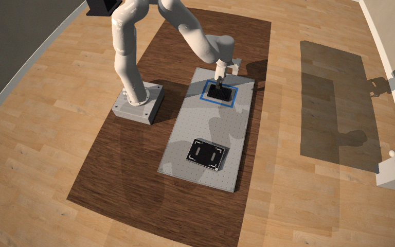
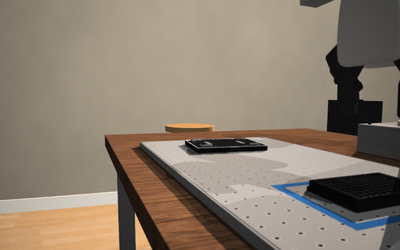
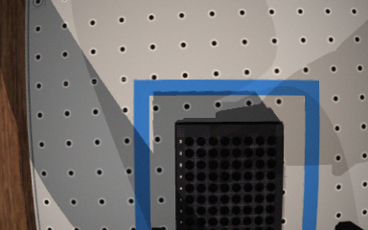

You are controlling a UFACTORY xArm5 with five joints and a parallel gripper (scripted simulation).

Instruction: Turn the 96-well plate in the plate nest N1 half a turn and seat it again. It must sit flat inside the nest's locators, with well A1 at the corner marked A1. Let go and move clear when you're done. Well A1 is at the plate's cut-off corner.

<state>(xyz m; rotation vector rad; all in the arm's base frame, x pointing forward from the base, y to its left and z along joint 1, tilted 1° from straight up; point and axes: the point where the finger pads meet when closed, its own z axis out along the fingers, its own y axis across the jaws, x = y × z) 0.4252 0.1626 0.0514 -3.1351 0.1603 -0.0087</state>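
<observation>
The black 96-well plate is 10 cm below my hand. Also, from my hand: black plate nest: 39 cm to the right, 10 cm below.
</observation>
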